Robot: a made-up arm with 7 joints.
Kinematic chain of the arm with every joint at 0, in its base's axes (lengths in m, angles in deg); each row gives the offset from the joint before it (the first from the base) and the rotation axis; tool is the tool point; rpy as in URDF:
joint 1: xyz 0 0 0.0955 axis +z
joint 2: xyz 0 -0.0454 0.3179 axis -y
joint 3: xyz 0 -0.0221 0.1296 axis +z
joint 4: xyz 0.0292 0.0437 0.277 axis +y
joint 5: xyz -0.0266 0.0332 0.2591 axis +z
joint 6: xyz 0 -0.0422 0.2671 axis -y
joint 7: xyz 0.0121 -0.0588 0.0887 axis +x
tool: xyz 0 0 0 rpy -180 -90 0
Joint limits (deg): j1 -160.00..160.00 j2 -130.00..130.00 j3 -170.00..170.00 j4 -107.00..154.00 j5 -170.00..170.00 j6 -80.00..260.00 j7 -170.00..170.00
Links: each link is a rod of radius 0.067 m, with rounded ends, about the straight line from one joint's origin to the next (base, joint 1, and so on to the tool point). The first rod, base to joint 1, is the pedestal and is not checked.
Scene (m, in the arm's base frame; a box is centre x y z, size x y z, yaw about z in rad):
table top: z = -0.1
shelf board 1: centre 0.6 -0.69 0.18 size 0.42 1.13 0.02 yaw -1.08
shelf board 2: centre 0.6 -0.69 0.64 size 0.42 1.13 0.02 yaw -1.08
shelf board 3: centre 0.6 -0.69 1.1 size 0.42 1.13 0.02 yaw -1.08
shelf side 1: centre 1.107 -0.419 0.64 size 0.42 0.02 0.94 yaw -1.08
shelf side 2: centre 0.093 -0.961 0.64 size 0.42 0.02 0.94 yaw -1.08
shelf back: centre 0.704 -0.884 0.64 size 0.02 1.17 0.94 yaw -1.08
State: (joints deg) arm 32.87 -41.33 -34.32 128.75 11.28 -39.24 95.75
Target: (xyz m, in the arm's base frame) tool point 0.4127 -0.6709 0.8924
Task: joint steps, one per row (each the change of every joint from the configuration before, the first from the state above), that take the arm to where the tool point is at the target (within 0.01 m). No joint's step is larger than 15 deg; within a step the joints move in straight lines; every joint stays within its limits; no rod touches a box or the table.
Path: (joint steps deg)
1: -8.41 13.11 0.85 -6.40 -0.93 0.74 0.00
2: -8.41 13.10 0.84 -6.40 -0.93 0.74 0.00
3: -8.40 13.11 0.85 -6.39 -0.93 0.75 0.00
4: -8.41 13.10 0.85 -6.40 -0.93 0.74 0.00
5: -8.41 13.11 0.85 -6.40 -0.92 0.74 0.00
6: 0.21 -12.95 -8.65 -8.04 -1.97 4.53 0.00
7: 0.20 -12.95 -8.65 -8.05 -1.96 4.53 0.00
8: 0.21 -12.94 -8.64 -8.04 -1.97 4.53 0.00
9: 0.20 -12.95 -8.65 -8.04 -1.96 4.53 0.00

